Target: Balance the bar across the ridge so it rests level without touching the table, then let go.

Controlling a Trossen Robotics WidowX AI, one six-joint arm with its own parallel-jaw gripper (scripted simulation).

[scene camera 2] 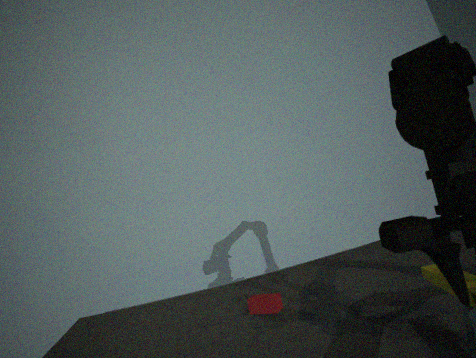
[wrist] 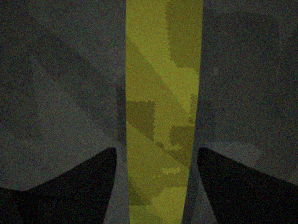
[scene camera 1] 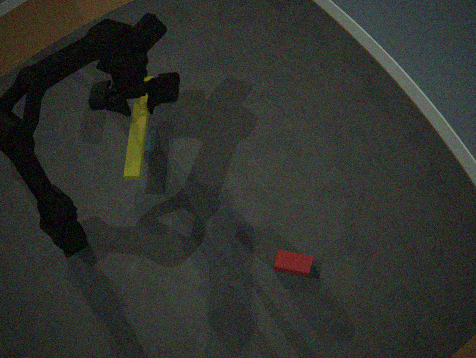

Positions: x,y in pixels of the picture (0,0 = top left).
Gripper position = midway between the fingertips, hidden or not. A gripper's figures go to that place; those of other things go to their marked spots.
My gripper (scene camera 1: 141,113): 0.93 m from the lens. A yellow bar (scene camera 1: 136,142): 0.88 m from the lens. A red block (scene camera 1: 293,263): 0.80 m from the lens.
